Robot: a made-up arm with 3 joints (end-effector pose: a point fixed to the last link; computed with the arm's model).
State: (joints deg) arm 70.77 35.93 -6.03
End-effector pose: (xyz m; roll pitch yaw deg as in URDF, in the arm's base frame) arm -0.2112 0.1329 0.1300 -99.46 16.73 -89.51
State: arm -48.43 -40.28 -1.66
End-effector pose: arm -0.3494 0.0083 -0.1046 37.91 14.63 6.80
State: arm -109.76 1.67 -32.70
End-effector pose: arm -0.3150 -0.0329 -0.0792 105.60 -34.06 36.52
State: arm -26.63 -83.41 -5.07
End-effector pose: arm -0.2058 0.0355 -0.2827 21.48 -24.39 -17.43
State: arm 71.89 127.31 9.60
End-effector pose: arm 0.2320 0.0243 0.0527 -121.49 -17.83 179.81
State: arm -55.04 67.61 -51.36
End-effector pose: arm -0.1592 -0.2534 0.0318 103.83 -1.61 97.22
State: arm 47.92 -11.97 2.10
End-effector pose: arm -0.3552 -0.0514 0.0589 -70.70 19.44 -41.60
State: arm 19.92 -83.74 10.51
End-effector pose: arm -0.2385 -0.1695 -0.2659 -26.14 -28.72 -9.80
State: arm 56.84 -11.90 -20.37
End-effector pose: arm -0.3362 -0.1121 0.0629 -65.89 28.06 -26.24
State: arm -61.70 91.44 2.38
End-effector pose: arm 0.0873 -0.2761 0.0892 104.68 23.86 155.58
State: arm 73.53 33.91 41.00
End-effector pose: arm -0.1627 0.2176 0.0146 -108.89 -30.01 -99.91
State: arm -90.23 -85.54 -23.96
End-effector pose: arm -0.1446 0.2477 -0.0713 85.55 -13.42 -38.76
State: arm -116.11 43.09 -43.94
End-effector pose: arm -0.2315 -0.1344 -0.1368 102.29 -55.91 73.83
